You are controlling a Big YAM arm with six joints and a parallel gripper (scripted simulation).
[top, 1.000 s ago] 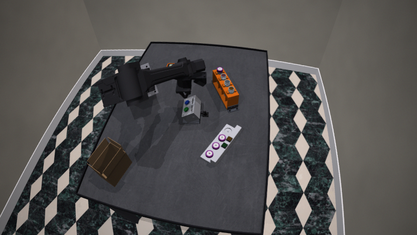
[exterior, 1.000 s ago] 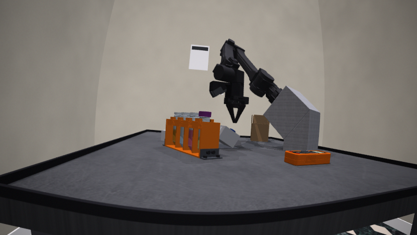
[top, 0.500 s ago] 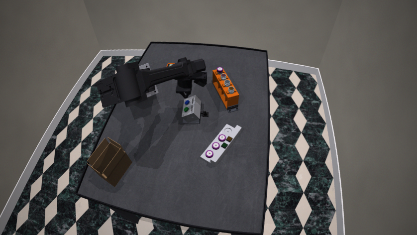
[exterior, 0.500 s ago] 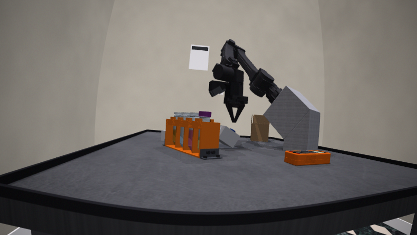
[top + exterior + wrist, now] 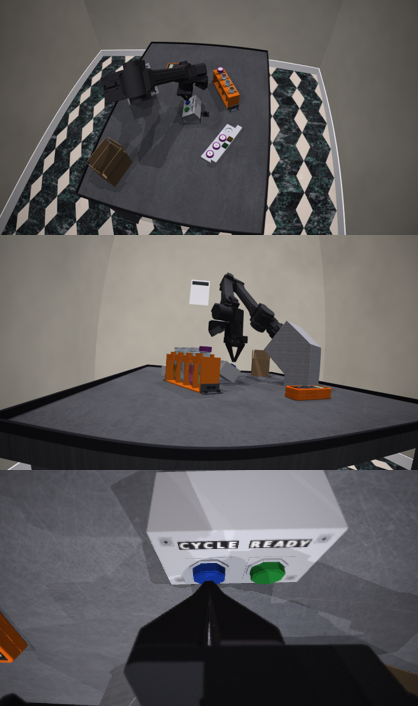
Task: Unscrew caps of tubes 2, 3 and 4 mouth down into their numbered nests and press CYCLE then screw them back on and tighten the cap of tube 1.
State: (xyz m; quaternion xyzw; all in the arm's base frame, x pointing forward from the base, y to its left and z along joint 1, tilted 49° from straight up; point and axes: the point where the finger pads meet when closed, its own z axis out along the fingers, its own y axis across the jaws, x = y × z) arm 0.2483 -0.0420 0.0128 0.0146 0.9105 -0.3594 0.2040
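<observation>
Now: the blue key 20 mm below my hand. Round my hand: orange multimeter (50 mm behind, 340 mm to the left, 70 mm below); then key housing (20 mm ahead, 30 mm to the right, 40 mm below); then green key (10 mm behind, 40 mm to the right, 20 mm below).
</observation>
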